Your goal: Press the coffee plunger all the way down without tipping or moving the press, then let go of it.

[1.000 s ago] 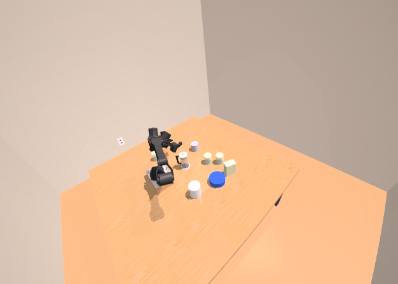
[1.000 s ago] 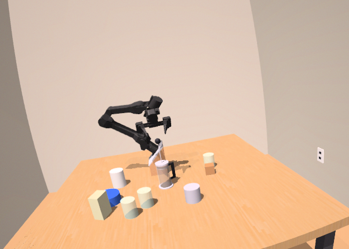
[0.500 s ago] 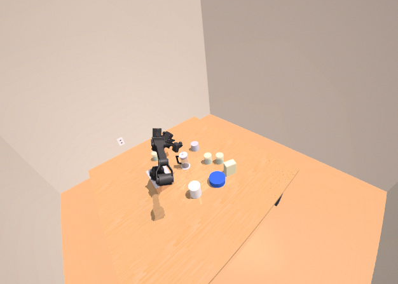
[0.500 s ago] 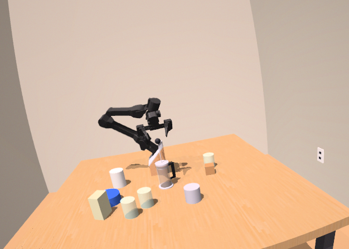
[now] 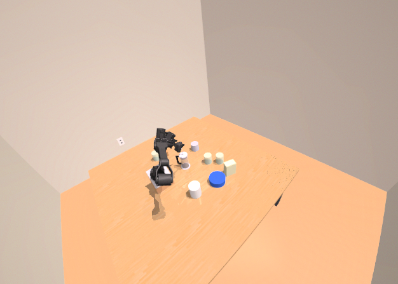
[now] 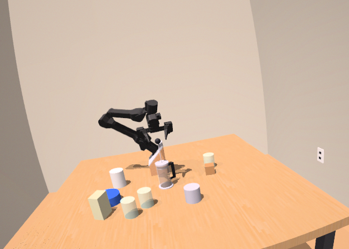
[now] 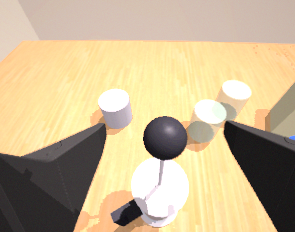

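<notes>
The coffee press lies 20 mm behind my gripper tip, 10 mm to the left of it and 130 mm below it. Round my gripper tip: beige box: 230 mm ahead, 280 mm to the right, 200 mm below; blue cylinder: 110 mm ahead, 280 mm to the right, 230 mm below.
</notes>
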